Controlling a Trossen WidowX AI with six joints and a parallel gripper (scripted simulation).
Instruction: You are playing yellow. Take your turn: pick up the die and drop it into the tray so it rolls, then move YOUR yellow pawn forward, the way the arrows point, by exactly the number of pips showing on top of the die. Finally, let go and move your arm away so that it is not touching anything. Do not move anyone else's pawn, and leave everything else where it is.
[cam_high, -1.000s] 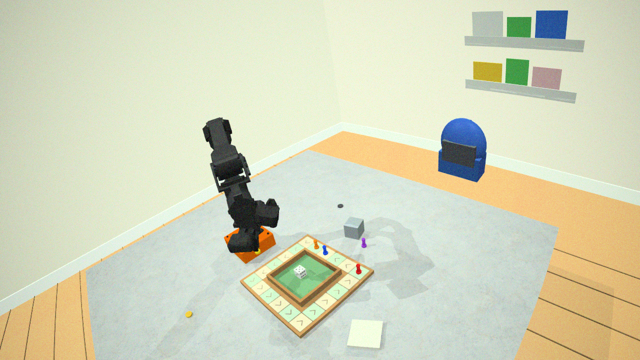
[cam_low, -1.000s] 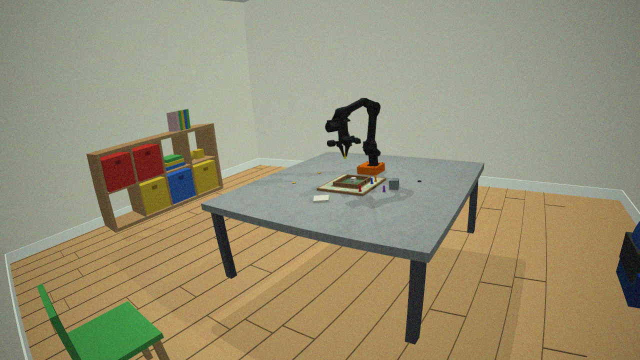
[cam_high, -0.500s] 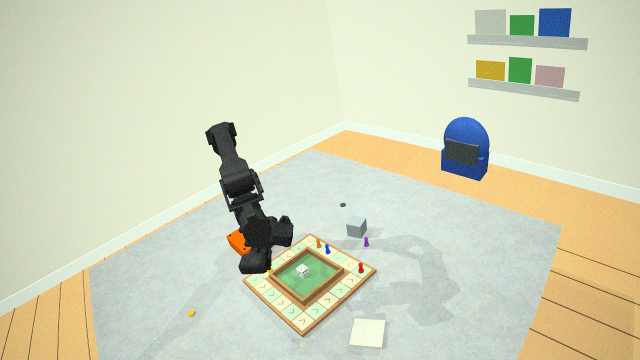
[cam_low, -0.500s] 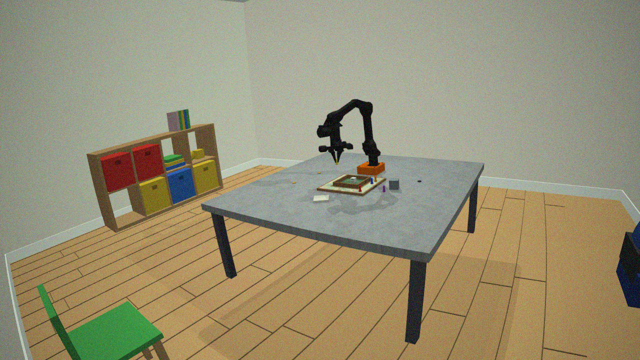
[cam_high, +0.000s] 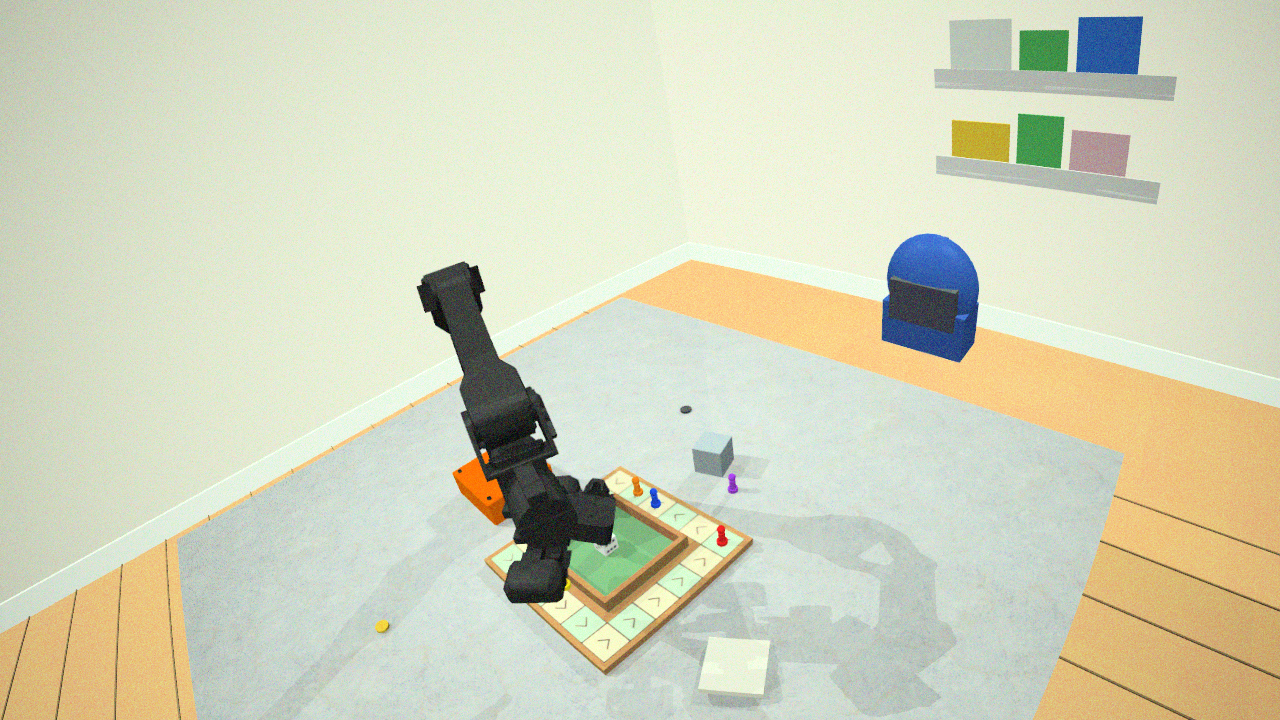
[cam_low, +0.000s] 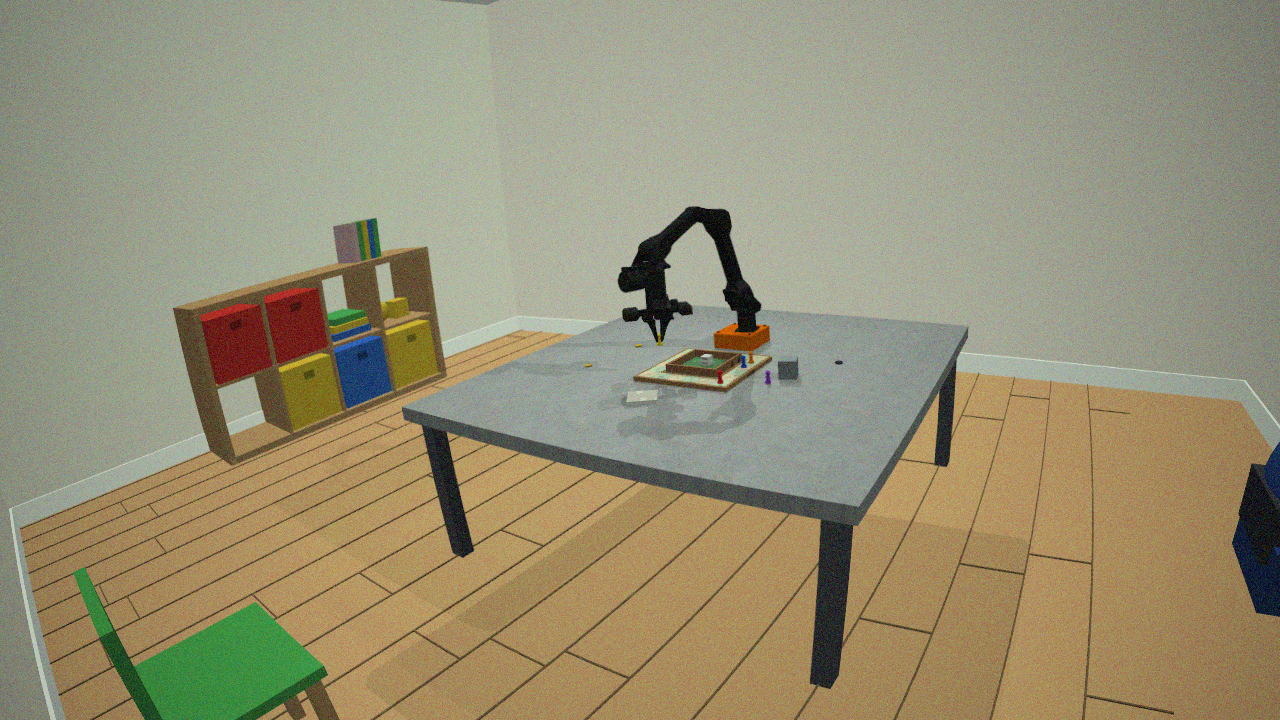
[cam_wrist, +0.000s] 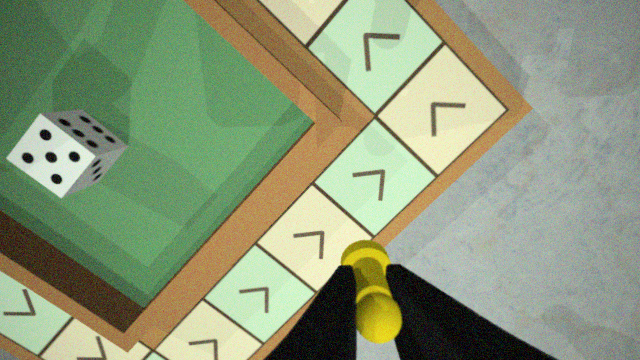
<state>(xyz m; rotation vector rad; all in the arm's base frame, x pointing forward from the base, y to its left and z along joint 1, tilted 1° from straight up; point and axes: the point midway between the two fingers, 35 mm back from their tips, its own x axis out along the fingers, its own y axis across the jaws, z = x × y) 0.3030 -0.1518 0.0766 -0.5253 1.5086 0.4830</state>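
Now: gripper tip 50 mm past the white die, 120 mm to the right of it and 60 mm above it. Round my gripper tip: white card (220 mm ahead, 50 mm to the left, 80 mm below); yellow pawn (10 mm above); green dice tray (40 mm behind, 120 mm to the left, 80 mm below).
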